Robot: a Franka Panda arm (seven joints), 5 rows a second.
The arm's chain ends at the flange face. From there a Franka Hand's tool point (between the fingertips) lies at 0.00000 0.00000 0.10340 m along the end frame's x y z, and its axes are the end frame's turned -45 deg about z.
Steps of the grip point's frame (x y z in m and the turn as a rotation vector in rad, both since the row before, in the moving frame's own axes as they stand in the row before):
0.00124 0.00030 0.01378 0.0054 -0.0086 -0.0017
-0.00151 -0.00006 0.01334 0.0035 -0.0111 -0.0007
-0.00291 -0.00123 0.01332 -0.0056 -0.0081 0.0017
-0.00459 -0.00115 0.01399 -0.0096 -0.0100 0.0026
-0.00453 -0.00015 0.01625 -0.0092 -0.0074 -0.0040
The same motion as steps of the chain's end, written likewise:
0.00211 -0.00090 0.01379 -0.0023 -0.0099 -0.0017
-0.00004 0.00047 0.01335 -0.0054 -0.0103 -0.0007
-0.00274 0.00019 0.01333 -0.0097 -0.0018 0.0017
-0.00403 0.00100 0.01400 -0.0139 -0.0003 0.0026
-0.00344 0.00188 0.01626 -0.0117 0.0013 -0.0040

